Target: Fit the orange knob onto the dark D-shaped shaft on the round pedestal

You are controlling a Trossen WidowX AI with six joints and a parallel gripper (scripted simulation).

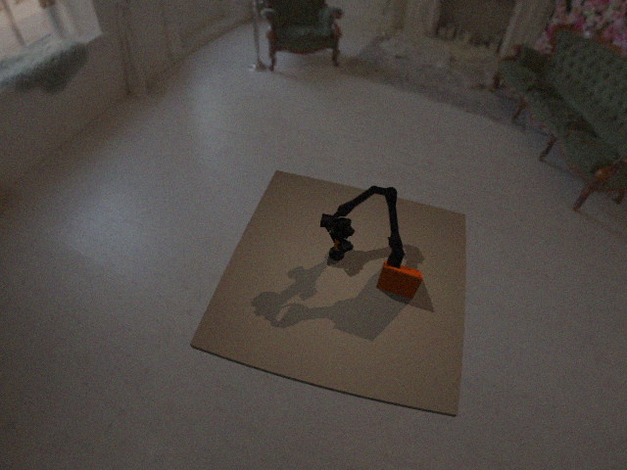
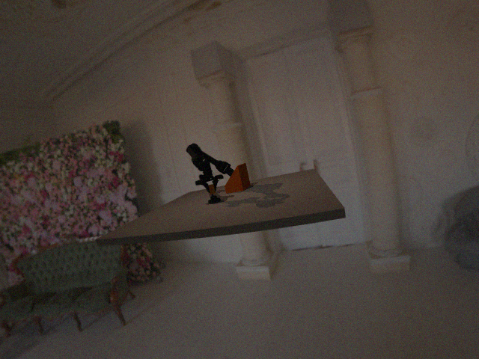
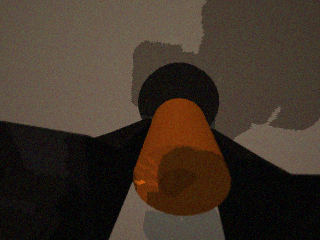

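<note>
Right now my gripper tip is 4 cm above the dark round pedestal. The rest, counted from my gripper tip: orange knob (2 cm above).
</note>
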